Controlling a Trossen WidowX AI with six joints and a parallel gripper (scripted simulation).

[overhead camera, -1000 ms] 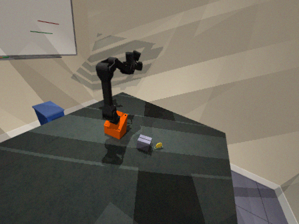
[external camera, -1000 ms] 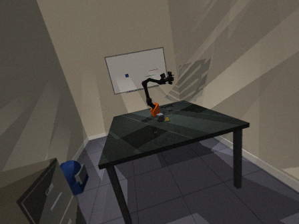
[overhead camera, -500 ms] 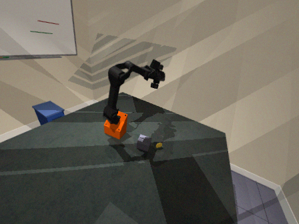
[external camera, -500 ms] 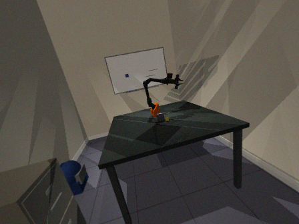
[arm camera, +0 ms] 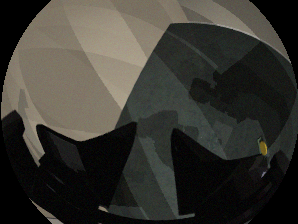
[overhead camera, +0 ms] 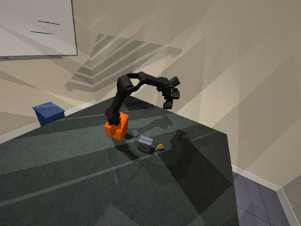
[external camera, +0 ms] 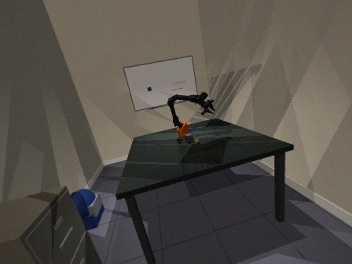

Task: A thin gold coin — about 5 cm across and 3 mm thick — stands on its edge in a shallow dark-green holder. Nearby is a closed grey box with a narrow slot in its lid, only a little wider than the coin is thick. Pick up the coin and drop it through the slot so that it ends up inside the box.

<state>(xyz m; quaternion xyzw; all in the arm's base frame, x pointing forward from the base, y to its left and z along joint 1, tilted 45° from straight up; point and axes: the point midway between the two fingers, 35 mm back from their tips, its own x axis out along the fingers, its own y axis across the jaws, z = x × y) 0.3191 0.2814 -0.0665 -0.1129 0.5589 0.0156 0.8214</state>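
My gripper tip is now 25 cm to the left of the gold coin, 23 cm above it and 2 cm short of it.
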